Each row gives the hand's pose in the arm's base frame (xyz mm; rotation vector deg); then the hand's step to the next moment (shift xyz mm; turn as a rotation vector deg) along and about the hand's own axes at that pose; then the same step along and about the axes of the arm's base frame.
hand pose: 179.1 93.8 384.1 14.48 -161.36 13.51
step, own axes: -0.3 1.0 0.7 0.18 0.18 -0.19
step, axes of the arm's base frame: -0.1 0.9 -0.9 -0.15 0.18 0.21
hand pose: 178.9 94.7 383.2 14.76 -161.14 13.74
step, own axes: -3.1 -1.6 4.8 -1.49 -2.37 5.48
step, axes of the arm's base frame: 1.9 -2.0 -5.3 0.31 -3.12 -5.29
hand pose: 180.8 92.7 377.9 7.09 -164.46 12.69
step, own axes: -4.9 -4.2 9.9 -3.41 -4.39 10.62
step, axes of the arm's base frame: 2.7 -5.4 -10.2 1.09 -5.82 -10.42
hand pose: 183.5 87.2 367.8 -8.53 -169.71 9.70
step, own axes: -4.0 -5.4 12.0 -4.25 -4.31 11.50
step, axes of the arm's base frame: 1.3 -7.0 -11.7 1.76 -5.92 -11.43
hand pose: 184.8 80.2 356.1 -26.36 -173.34 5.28
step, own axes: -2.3 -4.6 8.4 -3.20 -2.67 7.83
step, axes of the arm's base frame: 0.1 -5.5 -8.2 1.57 -3.87 -7.82
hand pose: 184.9 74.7 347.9 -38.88 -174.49 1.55
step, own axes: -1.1 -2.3 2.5 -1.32 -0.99 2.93
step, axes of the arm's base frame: 0.0 -2.6 -2.5 0.70 -1.49 -2.93
